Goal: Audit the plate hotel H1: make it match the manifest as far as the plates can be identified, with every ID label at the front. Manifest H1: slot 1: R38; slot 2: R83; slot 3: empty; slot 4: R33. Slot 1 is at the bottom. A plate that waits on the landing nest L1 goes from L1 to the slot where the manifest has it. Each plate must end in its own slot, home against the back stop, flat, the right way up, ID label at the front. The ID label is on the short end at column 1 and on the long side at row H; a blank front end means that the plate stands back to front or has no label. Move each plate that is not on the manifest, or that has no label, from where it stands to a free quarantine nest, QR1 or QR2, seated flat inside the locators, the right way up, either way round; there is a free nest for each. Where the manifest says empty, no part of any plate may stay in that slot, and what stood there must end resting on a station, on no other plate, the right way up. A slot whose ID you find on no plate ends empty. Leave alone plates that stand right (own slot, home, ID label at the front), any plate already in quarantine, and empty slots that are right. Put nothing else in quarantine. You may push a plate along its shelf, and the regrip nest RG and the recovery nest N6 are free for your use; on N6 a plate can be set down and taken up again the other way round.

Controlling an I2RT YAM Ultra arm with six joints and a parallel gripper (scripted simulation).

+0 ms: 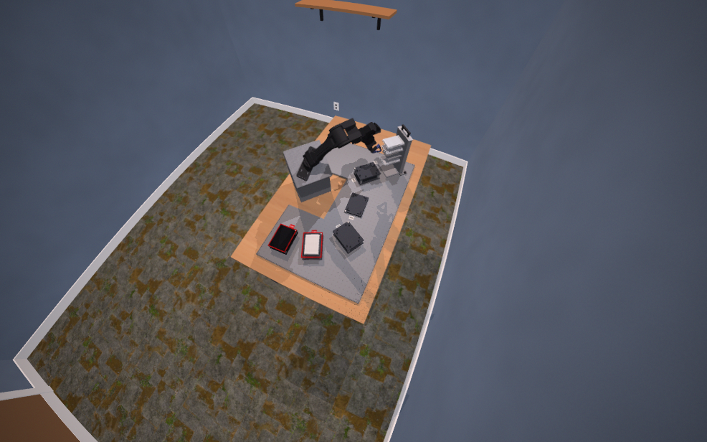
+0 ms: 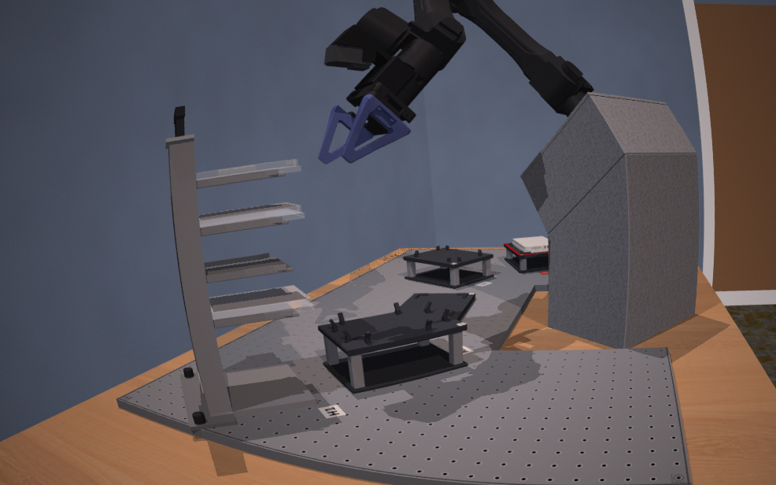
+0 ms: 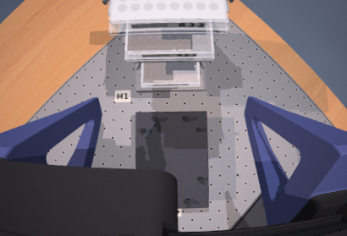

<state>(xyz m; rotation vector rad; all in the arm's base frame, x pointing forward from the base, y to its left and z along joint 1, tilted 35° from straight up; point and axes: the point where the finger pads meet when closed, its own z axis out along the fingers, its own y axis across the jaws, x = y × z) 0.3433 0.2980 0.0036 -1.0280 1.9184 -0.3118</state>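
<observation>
My gripper is now 4 cm past the regrip nest RG, 3 cm to the left of it and 23 cm above it. Round my hand: plate hotel H1: 16 cm ahead, 12 cm to the left, 12 cm below; then flat nest N6: 6 cm behind, 30 cm to the right, 28 cm below; then H1 tag: 12 cm to the left, 28 cm below.
</observation>
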